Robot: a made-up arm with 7 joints. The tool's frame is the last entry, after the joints. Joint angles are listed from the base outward. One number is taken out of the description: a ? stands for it. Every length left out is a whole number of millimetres.
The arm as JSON. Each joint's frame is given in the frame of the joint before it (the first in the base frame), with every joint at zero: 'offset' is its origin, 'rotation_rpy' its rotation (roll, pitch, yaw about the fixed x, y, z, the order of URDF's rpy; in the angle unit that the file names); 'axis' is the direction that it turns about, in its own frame. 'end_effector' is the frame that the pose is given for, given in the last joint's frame.
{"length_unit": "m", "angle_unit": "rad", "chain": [
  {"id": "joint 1", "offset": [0.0, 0.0, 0.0], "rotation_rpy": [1.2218, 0.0, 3.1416], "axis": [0.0, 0.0, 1.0]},
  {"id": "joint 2", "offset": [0.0, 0.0, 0.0], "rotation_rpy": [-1.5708, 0.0, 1.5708], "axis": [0.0, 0.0, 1.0]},
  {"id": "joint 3", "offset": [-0.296, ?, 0.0], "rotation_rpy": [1.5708, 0.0, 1.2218], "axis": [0.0, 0.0, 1.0]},
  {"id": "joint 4", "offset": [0.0, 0.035, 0.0], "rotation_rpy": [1.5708, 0.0, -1.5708], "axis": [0.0, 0.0, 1.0]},
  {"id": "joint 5", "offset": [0.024, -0.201, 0.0], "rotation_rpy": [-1.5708, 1.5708, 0.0], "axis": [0.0, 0.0, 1.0]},
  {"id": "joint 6", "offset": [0.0, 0.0, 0.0], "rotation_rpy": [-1.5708, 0.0, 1.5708], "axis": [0.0, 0.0, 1.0]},
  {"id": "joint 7", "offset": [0.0, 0.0, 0.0], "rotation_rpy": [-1.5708, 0.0, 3.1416], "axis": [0.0, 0.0, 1.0]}
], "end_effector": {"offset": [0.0, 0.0, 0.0], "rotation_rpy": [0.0, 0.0, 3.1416]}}
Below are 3 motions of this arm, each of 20 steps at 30 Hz.
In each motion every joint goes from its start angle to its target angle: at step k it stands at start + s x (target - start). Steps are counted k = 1, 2, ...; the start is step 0. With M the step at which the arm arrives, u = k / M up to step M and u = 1 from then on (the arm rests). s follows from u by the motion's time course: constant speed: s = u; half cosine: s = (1 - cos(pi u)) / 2; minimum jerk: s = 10 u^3 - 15 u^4 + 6 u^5.
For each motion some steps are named. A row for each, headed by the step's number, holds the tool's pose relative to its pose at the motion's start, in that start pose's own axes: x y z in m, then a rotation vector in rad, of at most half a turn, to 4 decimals.
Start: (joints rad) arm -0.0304 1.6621 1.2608 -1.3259 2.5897 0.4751 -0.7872
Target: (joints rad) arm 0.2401 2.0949 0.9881 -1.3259 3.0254 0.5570 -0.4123
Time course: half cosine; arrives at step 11
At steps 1, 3, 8, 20:
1: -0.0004 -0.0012 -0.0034 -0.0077 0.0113 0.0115
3: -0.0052 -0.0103 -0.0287 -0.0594 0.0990 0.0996
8: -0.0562 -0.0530 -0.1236 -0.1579 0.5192 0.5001
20: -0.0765 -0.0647 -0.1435 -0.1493 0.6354 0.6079

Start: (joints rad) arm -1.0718 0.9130 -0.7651 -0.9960 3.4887 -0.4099 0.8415
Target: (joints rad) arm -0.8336 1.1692 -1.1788 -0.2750 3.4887 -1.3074 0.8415
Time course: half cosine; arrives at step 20
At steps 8, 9, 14, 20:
8: 0.0607 -0.0869 0.0104 -0.5600 -0.4168 -0.1163
9: 0.0720 -0.1069 0.0172 -0.6887 -0.5006 -0.1427
14: 0.1110 -0.2021 0.0710 -1.3453 -0.8547 -0.2690
20: 0.1189 -0.2497 0.1129 -1.7312 -1.0006 -0.3323

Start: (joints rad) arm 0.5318 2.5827 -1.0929 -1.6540 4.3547 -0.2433 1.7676
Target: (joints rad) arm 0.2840 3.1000 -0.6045 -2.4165 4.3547 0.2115 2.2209
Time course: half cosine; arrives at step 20
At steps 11, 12, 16, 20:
11: 0.0260 0.0672 0.1323 0.5921 -0.1829 0.0549
12: 0.0335 0.0720 0.1502 0.6533 -0.2193 0.0445
16: 0.0646 0.0804 0.2061 0.8136 -0.3553 -0.0139
20: 0.0788 0.0807 0.2255 0.8562 -0.4130 -0.0443

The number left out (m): 0.108
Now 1 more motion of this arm.
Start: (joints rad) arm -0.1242 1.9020 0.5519 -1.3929 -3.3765 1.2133 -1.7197
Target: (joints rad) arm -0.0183 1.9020 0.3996 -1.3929 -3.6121 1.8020 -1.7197
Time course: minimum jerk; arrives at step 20
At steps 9, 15, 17, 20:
9: -0.0225 -0.0066 -0.0043 -0.2844 0.0942 0.0698
15: -0.0490 -0.0172 -0.0077 -0.6319 0.1834 0.1940
17: -0.0530 -0.0192 -0.0080 -0.6866 0.1948 0.2173
20: -0.0544 -0.0199 -0.0082 -0.7056 0.1985 0.2256

